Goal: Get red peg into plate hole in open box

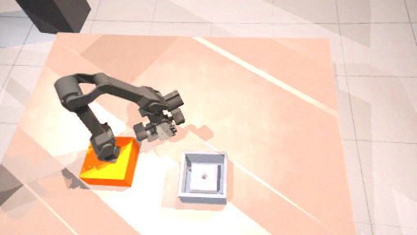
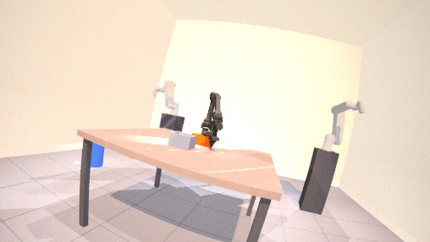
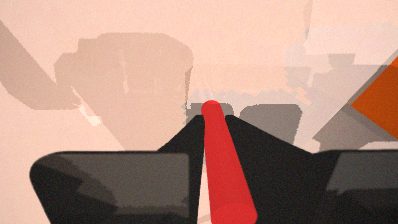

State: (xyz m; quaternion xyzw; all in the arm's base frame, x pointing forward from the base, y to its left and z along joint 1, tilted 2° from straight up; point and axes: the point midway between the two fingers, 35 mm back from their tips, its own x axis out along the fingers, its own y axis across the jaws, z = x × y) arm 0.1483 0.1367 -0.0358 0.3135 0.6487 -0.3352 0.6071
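Right now the grey box is 20 cm ahead of my gripper tip and 16 cm to the right of it. Round my gripper tip: red peg: 2 cm above.
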